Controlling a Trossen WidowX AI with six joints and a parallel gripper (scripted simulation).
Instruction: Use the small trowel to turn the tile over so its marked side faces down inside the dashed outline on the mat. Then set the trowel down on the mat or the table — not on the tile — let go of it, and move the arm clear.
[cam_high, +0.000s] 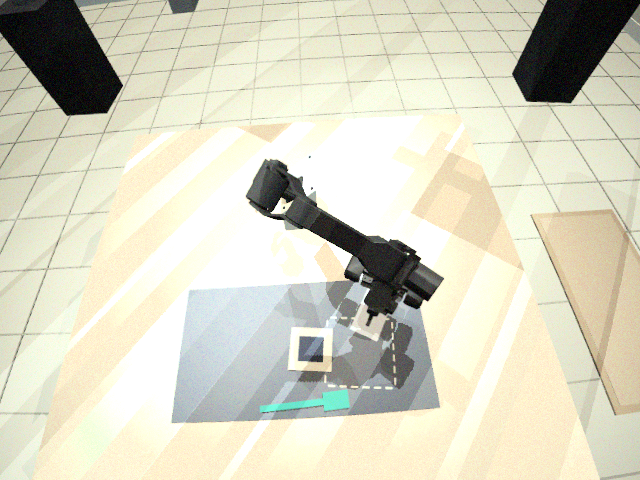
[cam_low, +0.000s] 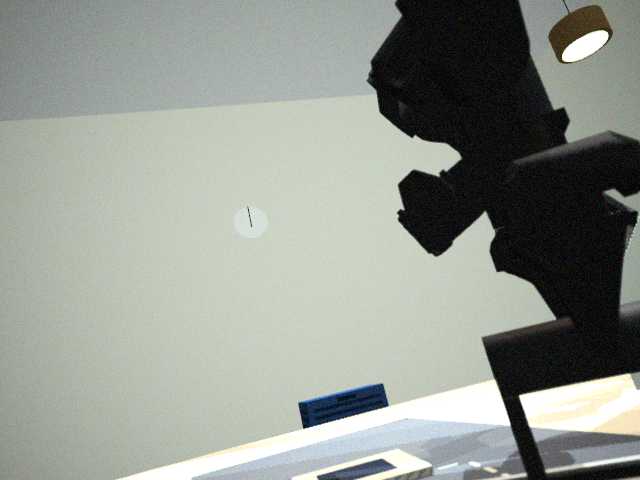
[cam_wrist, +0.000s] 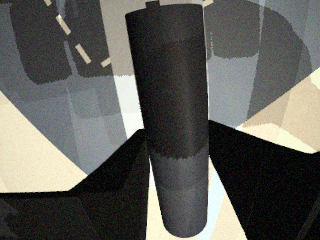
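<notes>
The trowel lies 20 mm behind my gripper tip, 10 mm to the left of it and 30 mm below it. From my gripper tip the other things lie so: grey mat (120 mm ahead, 200 mm to the right, 80 mm below); arrow (250 mm ahead, 160 mm to the right, 60 mm below); tile (130 mm ahead, 180 mm to the right, 60 mm below).
</notes>
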